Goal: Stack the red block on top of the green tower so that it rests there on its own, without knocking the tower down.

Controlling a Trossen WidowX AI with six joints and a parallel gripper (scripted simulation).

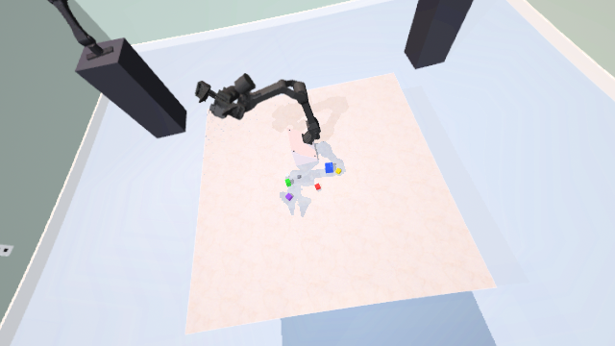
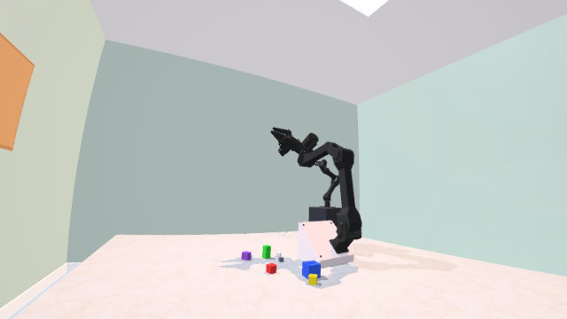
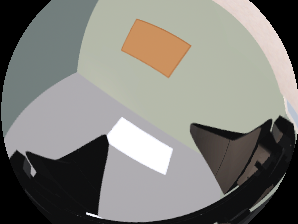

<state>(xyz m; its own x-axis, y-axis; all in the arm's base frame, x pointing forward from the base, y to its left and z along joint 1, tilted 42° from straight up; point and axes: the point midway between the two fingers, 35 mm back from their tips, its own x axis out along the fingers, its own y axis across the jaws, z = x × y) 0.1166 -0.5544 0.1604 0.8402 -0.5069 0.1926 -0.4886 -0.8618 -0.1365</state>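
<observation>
The red block lies 140 mm ahead of my gripper tip, 310 mm to the left of it and 550 mm below it. From my gripper tip the other things lie so: small grey cube 50 mm ahead, 220 mm to the left, 550 mm below; then purple cube 160 mm ahead, 150 mm to the left, 550 mm below; then blue cube 50 mm ahead, 400 mm to the left, 540 mm below.
</observation>
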